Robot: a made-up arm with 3 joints. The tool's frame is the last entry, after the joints. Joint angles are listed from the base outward.
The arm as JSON. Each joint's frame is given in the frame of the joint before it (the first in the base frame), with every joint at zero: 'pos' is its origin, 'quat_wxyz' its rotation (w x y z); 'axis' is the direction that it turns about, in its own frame. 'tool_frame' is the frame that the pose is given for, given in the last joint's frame.
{
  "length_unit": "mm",
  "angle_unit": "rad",
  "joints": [
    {
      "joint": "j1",
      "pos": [
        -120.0,
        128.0,
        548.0
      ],
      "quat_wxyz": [
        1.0,
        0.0,
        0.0,
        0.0
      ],
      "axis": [
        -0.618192,
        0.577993,
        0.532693
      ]
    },
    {
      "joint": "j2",
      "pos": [
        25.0,
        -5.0,
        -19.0
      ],
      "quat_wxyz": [
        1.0,
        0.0,
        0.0,
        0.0
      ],
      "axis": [
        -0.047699,
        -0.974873,
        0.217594
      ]
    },
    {
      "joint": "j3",
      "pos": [
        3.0,
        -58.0,
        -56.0
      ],
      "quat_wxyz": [
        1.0,
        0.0,
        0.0,
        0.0
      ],
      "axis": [
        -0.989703,
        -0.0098,
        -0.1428
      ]
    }
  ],
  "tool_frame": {
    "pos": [
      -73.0,
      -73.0,
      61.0
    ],
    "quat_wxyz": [
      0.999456,
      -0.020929,
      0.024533,
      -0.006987
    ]
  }
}
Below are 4 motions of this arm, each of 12 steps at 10 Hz.
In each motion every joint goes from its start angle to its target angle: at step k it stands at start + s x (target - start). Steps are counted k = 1, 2, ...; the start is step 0. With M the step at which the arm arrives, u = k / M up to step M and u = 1 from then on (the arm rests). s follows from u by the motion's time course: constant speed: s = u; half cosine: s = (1 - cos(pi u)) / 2; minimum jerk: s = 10 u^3 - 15 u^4 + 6 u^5.
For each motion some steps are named. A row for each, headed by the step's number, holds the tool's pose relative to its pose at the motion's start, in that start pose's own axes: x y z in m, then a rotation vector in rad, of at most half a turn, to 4 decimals.
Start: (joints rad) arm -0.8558 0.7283 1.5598
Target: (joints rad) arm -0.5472 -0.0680 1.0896
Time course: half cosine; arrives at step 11
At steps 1, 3, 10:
1: 0.0005 -0.0020 -0.0008 0.0066 -0.0017 0.0211
3: 0.0056 -0.0164 -0.0065 0.0527 -0.0090 0.1799
10: 0.0673 -0.0616 -0.0275 0.1759 0.1290 0.9930

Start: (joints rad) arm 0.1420 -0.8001 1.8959
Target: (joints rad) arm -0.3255 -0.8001 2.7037
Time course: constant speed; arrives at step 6
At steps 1, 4, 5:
1: -0.0013 0.0080 0.0105 -0.0583 0.0153 -0.0436
4: 0.0001 0.0308 0.0419 -0.2358 0.0852 -0.1589
5: 0.0024 0.0378 0.0521 -0.2958 0.1156 -0.1908

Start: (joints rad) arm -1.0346 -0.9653 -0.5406
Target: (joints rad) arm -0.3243 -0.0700 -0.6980
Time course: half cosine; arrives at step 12
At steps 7, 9, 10, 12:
7: 0.0278 0.0007 0.0467 -0.3595 -0.1917 0.2569
9: 0.0430 0.0071 0.0668 -0.4819 -0.2076 0.3851
10: 0.0490 0.0104 0.0739 -0.5231 -0.2061 0.4341
12: 0.0544 0.0136 0.0797 -0.5568 -0.2019 0.4768

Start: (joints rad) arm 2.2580 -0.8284 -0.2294
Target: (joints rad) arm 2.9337 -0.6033 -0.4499
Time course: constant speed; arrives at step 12
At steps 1, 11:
1: -0.0005 -0.0002 0.0057 -0.0324 0.0074 -0.0034
11: 0.0037 0.0082 0.0650 -0.3535 0.1129 -0.0027

